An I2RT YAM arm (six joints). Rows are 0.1 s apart.
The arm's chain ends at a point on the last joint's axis. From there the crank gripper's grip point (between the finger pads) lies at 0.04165 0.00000 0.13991 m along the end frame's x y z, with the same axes.
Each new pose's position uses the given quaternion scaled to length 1; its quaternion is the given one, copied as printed.
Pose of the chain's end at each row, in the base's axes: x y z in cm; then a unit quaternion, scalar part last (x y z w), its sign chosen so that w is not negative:
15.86, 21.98, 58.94, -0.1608, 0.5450, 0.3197, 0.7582
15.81, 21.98, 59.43, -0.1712, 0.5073, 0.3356, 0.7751
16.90, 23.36, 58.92, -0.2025, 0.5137, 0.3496, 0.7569
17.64, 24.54, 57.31, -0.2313, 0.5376, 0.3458, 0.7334
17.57, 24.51, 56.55, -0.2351, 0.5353, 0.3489, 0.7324
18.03, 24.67, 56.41, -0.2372, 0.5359, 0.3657, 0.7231
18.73, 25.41, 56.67, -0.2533, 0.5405, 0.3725, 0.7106
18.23, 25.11, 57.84, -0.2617, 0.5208, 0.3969, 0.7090
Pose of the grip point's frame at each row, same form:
26.82, 31.56, 60.03, -0.1608, 0.5450, 0.3197, 0.7582
26.29, 31.90, 61.65, -0.1712, 0.5073, 0.3356, 0.7751
26.75, 34.01, 60.55, -0.2025, 0.5137, 0.3496, 0.7569
27.20, 35.57, 57.77, -0.2313, 0.5376, 0.3458, 0.7334
27.01, 35.63, 57.03, -0.2351, 0.5353, 0.3489, 0.7324
27.10, 36.10, 56.84, -0.2372, 0.5359, 0.3657, 0.7231
27.41, 37.14, 56.71, -0.2533, 0.5405, 0.3725, 0.7106
26.25, 37.30, 58.38, -0.2617, 0.5208, 0.3969, 0.7090

